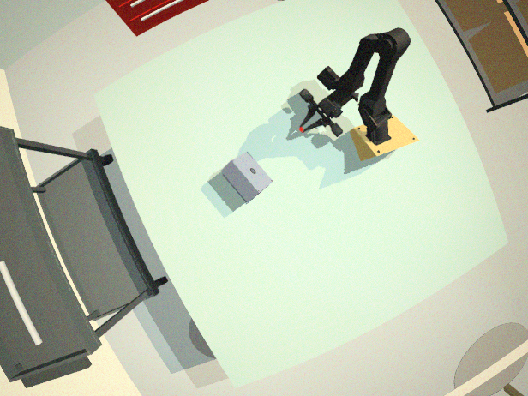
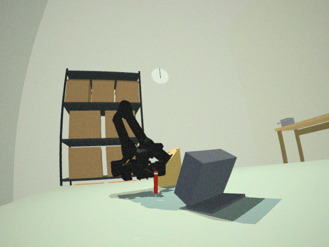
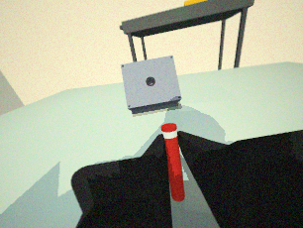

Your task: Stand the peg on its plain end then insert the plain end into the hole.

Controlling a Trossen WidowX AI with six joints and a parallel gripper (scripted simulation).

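Now: gripper tip 1 cm above the red peg. From my gripper tip the other things lie so: grey sloped panel 22 cm ahead, 7 cm to the left, 1 cm below.
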